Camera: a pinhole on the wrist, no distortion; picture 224 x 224 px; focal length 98.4 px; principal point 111.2 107.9 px. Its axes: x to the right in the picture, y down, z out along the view. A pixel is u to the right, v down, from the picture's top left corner.
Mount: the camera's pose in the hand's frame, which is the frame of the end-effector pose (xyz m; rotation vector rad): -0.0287 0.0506 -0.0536 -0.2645 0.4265 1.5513
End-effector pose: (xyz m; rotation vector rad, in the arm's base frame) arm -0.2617 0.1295 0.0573 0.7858 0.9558 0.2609
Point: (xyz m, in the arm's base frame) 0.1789 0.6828 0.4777
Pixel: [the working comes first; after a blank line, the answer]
In the camera's frame: 0.4945 -0.2662 0.5773

195 63
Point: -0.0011 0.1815 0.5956
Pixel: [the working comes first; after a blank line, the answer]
In the camera's frame: 0.1866 0.1818 0.5320

146 142
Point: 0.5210 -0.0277 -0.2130
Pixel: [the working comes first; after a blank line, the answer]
In the camera's frame: -0.5282 -0.4955 0.5562

18 20
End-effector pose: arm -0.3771 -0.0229 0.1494 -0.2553 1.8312 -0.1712
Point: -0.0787 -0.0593 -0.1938
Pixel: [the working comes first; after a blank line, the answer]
In the camera's frame: -0.2164 -0.2352 0.4061

59 51
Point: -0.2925 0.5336 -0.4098
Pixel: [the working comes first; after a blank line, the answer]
In the camera's frame: 0.4218 -0.3409 0.5658

185 49
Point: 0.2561 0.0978 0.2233
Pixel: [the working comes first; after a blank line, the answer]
In the camera's frame: -0.2723 0.2993 0.5543

63 161
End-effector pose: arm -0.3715 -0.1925 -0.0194 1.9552 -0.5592 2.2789
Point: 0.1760 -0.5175 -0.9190
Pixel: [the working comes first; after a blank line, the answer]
In the camera's frame: 0.0419 0.9430 0.5468

outside the picture
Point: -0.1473 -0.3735 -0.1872
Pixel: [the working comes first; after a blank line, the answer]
In the camera's frame: -0.0458 0.1746 0.2964

96 166
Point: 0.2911 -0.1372 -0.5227
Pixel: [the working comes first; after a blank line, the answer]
In the camera's frame: -0.4084 0.6420 0.4001

outside the picture
